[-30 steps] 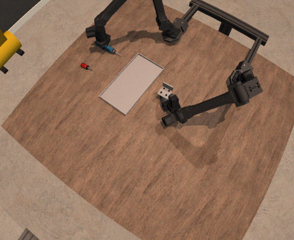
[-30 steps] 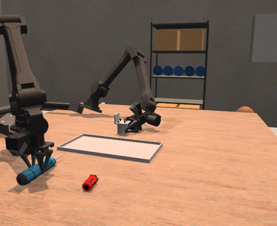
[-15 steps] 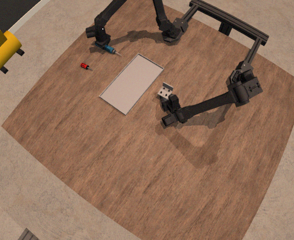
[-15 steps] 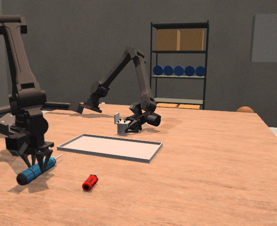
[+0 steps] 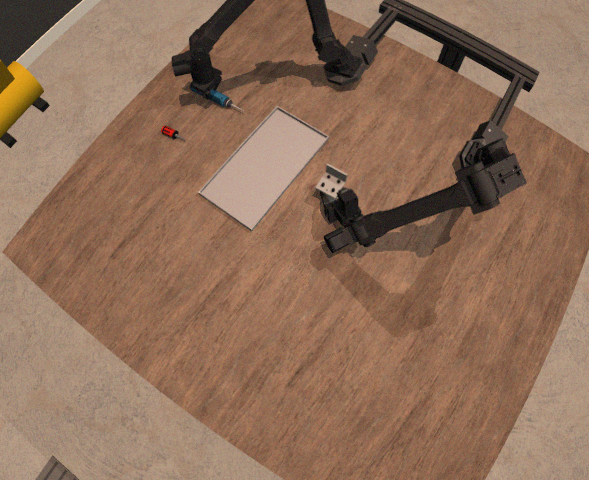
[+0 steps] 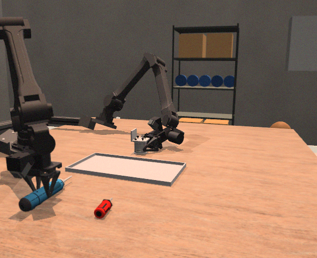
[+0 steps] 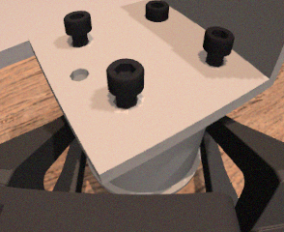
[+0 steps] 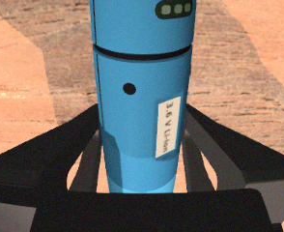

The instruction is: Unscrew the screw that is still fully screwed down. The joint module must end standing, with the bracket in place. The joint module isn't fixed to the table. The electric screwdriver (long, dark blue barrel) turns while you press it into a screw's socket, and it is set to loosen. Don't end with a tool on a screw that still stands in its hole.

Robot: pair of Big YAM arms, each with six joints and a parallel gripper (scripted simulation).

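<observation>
The joint module is 1 cm above my left hand. The rest, counted from my left hand: shallow grey tray (22 cm to the right, 6 cm ahead, 2 cm below); pale l-shaped bracket (5 cm above); red manual screwdriver (55 cm to the right, 18 cm ahead, 1 cm below).
</observation>
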